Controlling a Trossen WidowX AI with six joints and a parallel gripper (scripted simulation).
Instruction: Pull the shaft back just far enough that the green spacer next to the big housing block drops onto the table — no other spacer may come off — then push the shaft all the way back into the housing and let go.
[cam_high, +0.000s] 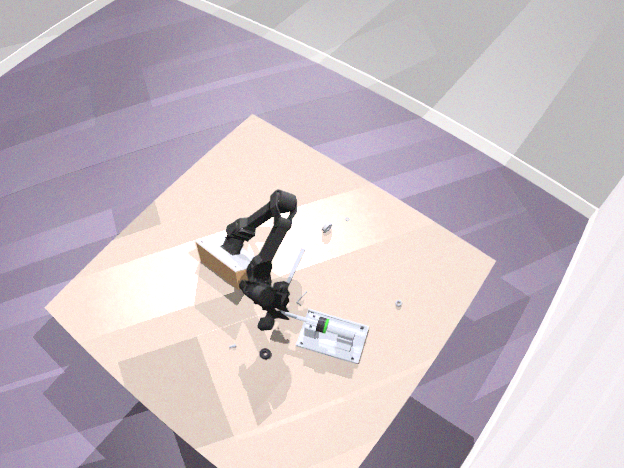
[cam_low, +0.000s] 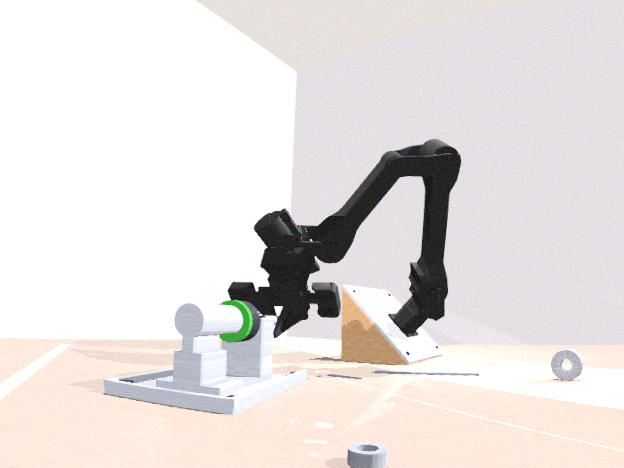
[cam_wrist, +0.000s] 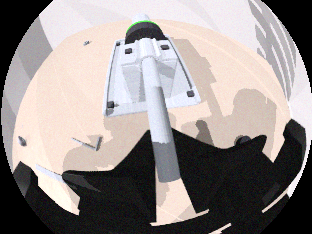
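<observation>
Now: gripper tip 5 cm short of the grey shaft, 2 cm to the right of it and 2 cm below it. From my gripper tip the other things lie so: green spacer: 13 cm ahead, 4 cm to the left, 2 cm above; then dark spacer: 10 cm ahead, 3 cm to the left, 2 cm above.
</observation>
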